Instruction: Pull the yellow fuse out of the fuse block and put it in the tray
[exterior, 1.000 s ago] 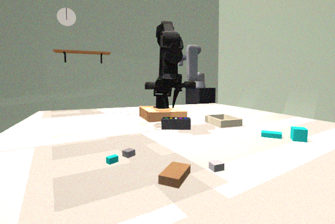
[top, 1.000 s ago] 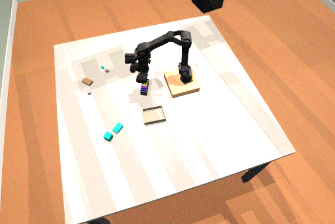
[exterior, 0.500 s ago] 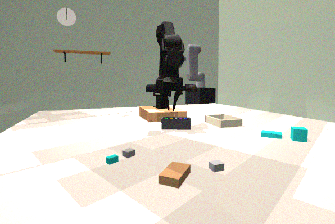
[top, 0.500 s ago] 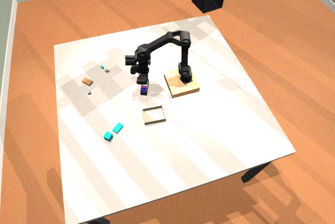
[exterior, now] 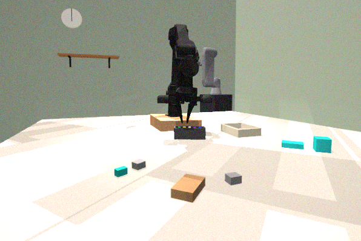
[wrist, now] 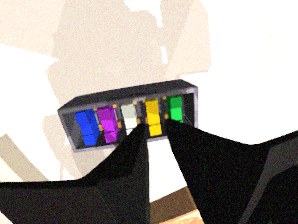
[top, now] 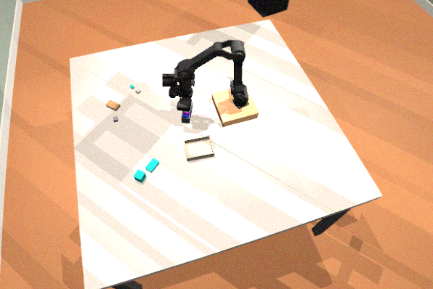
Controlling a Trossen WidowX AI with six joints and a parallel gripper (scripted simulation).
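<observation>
The yellow fuse is 30 mm below my gripper tip. Also, from my gripper tip: cyan block 290 mm to the right, 200 mm ahead, 50 mm below; then tray 230 mm to the left, 50 mm below, 50 mm ahead.
</observation>
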